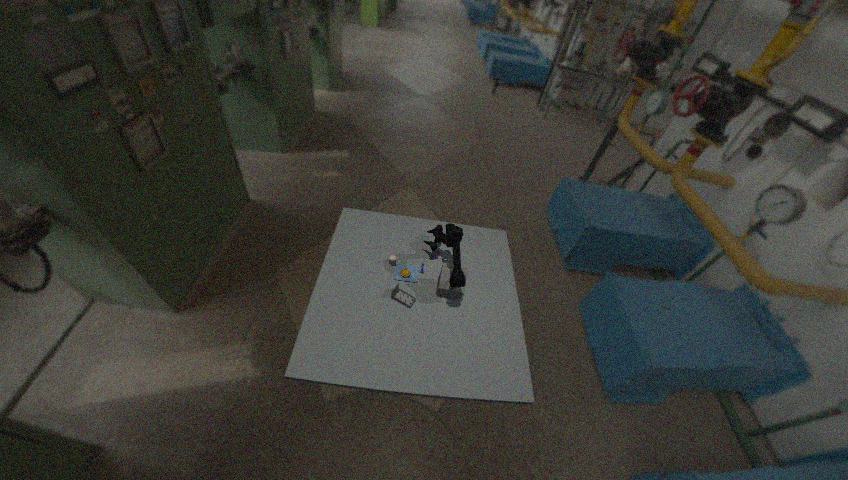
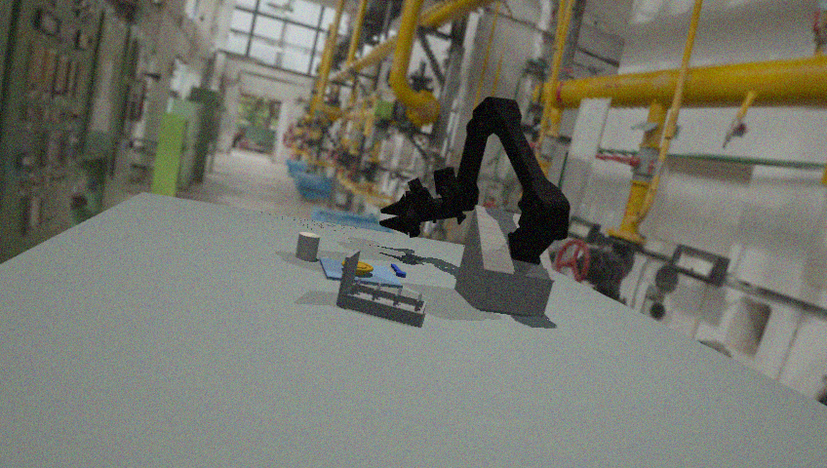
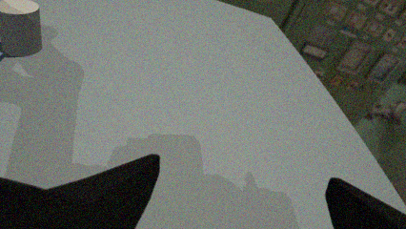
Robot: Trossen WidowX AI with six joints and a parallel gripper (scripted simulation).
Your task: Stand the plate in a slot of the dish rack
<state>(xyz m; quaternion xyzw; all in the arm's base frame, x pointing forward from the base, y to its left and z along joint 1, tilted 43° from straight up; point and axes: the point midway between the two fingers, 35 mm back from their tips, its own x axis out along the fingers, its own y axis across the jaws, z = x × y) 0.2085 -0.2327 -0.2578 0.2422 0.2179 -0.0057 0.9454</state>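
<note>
My gripper tip is now 80 mm short of the yellow plate, 300 mm to the right of it and 70 mm above it. Also, from my gripper tip: grey cylinder cup (180 mm ahead, 220 mm to the left, 60 mm below); then light blue mat (70 mm ahead, 280 mm to the left, 80 mm below); then blue spoon (30 mm behind, 220 mm to the left, 80 mm below).
</note>
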